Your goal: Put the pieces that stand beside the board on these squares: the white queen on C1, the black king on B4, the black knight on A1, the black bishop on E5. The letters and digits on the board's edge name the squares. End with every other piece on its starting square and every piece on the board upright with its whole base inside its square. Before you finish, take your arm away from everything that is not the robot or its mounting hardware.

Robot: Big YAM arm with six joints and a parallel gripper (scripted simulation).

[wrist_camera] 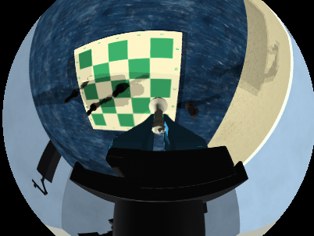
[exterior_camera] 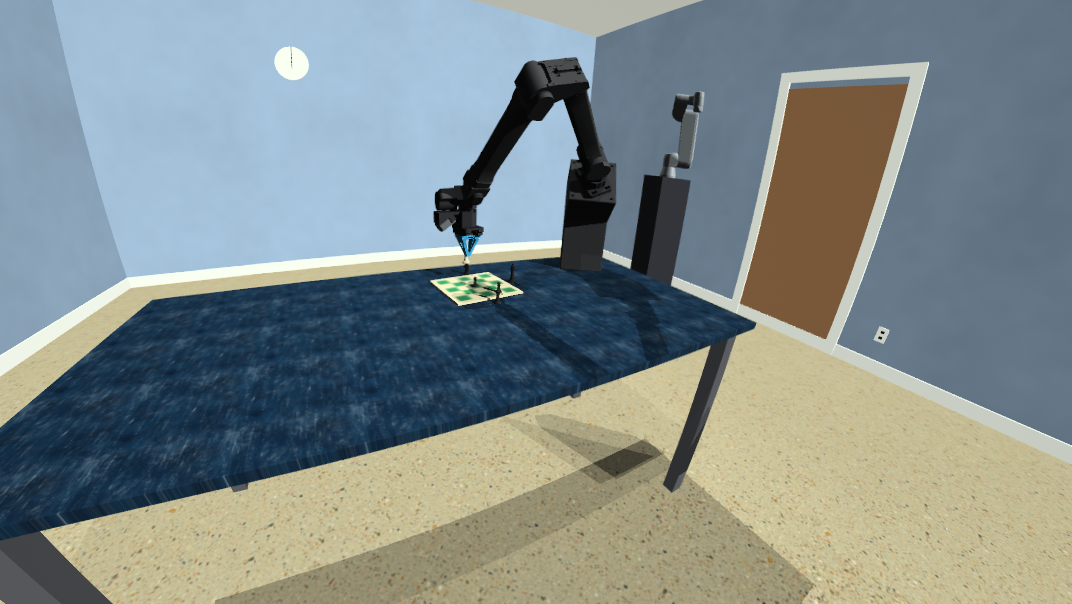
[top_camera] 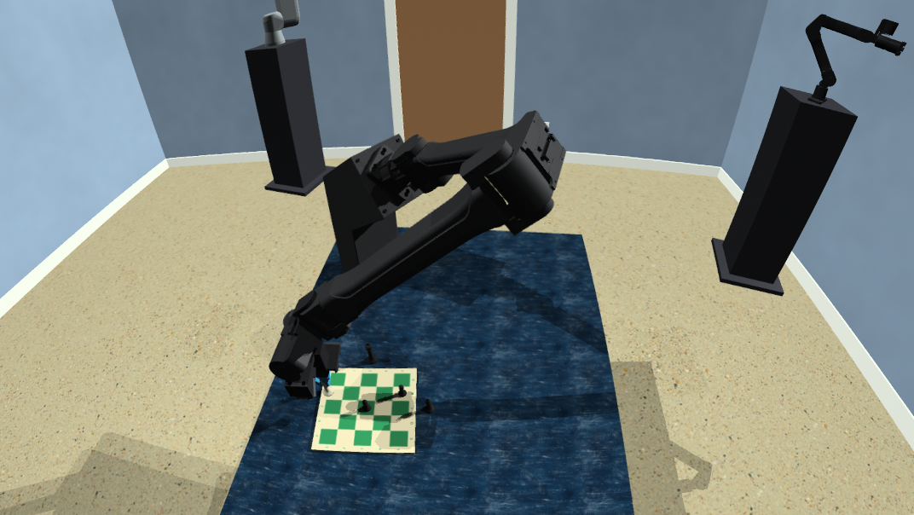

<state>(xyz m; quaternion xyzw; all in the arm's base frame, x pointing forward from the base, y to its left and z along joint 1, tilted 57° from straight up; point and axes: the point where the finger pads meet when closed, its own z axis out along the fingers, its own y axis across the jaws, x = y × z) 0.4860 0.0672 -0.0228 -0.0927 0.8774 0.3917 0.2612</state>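
Now: hand 2 cm past the cream board, 7 cm to the right of it and 9 cm above it. The rest, counted from my hand: white queen 1 cm ahead; then black king 15 cm behind, 2 cm to the left, 6 cm below.
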